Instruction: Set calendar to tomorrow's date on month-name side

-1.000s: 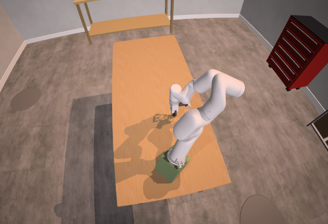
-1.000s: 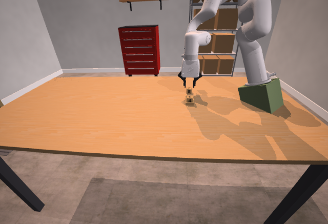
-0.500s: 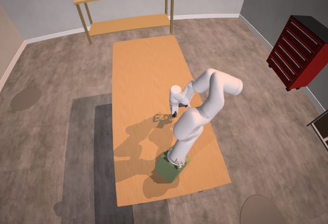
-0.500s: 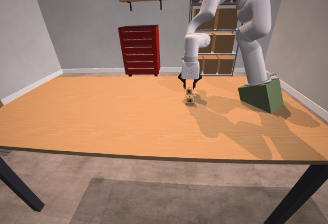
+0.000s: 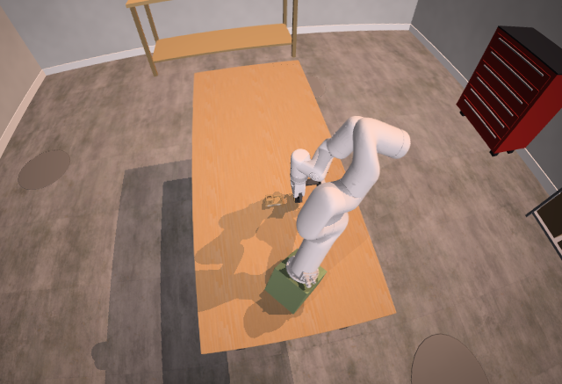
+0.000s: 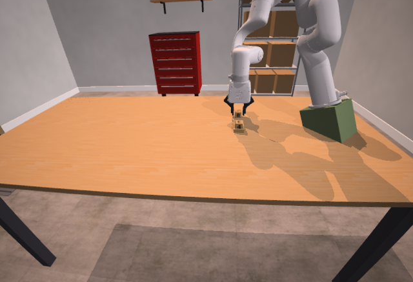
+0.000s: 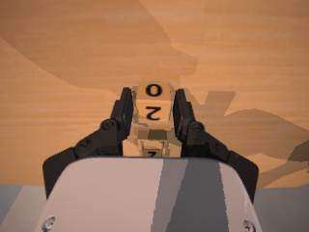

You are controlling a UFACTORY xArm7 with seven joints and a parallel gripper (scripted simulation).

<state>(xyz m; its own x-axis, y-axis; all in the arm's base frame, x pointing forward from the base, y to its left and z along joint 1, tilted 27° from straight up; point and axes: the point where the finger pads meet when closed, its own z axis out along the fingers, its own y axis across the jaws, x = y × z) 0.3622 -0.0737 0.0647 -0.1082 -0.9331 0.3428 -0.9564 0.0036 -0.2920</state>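
My gripper is now 13 cm to the right of the digit cube and 1 cm short of it. From my hand the other things lie so: wooden tray (11 cm to the left, 2 cm below, 1 cm ahead).
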